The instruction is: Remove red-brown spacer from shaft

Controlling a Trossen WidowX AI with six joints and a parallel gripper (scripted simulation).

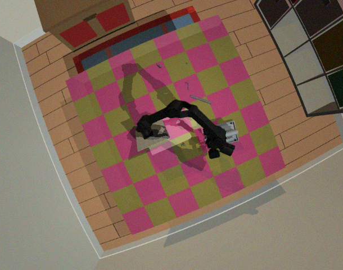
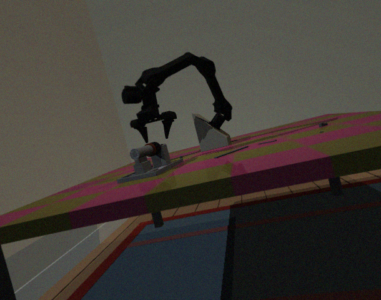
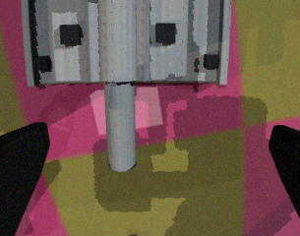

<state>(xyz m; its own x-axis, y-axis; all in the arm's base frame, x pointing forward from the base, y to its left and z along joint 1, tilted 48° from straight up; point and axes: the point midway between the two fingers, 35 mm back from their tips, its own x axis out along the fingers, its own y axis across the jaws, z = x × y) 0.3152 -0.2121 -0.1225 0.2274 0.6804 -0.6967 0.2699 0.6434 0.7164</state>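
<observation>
The grey shaft lies 6 cm ahead of my gripper tip and 2 cm below it. The rest, counted from my gripper tip: grey bolt 3 cm behind, 64 cm to the left, 10 cm below; then thin grey bar 11 cm ahead, 28 cm to the left, 10 cm below; then support block 13 cm ahead, 2 cm to the right, 6 cm below.
</observation>
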